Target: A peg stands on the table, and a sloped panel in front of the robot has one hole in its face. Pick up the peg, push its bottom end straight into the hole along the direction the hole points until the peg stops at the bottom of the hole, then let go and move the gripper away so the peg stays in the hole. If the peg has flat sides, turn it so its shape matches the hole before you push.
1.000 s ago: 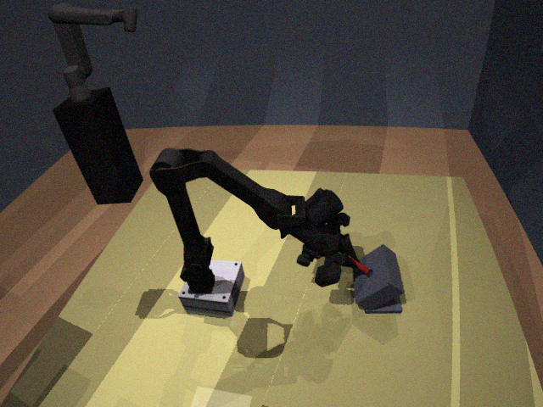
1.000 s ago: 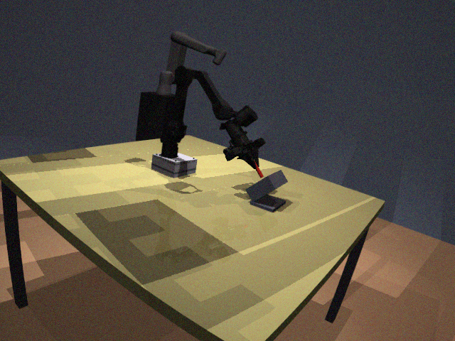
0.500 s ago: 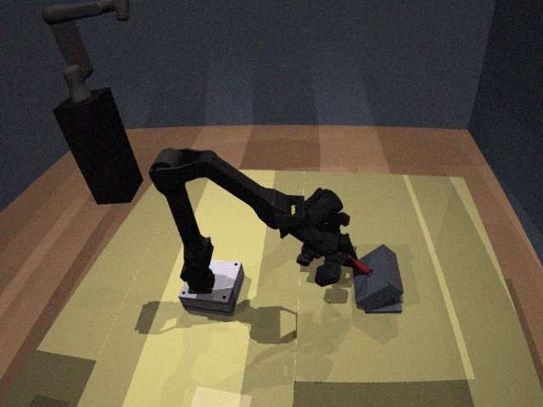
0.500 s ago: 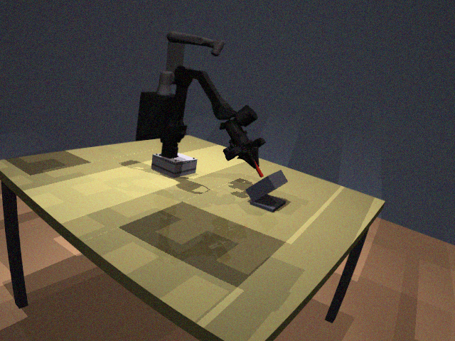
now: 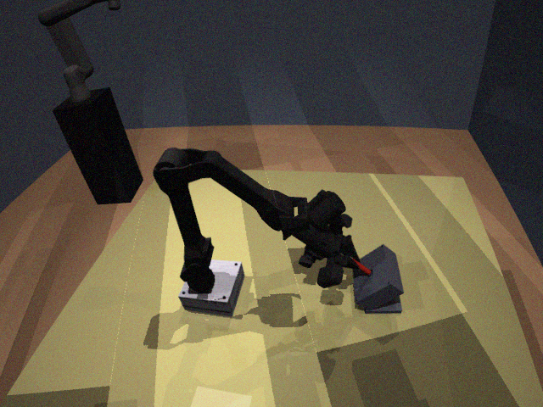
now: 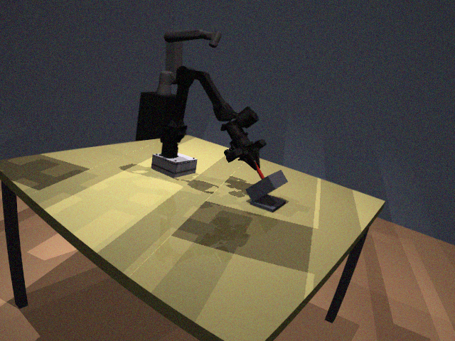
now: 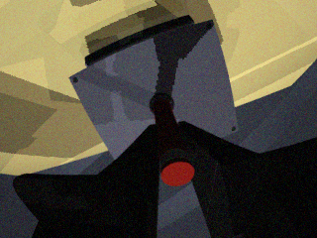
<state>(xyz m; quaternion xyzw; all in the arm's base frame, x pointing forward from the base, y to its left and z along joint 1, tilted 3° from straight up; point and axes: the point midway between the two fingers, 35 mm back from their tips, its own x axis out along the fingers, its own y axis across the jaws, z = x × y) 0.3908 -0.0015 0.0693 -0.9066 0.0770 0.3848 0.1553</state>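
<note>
Right now my gripper tip is 5 cm short of the sloped panel and 5 cm above it. Round my gripper tip: red peg: 1 cm behind, 1 cm above.
</note>
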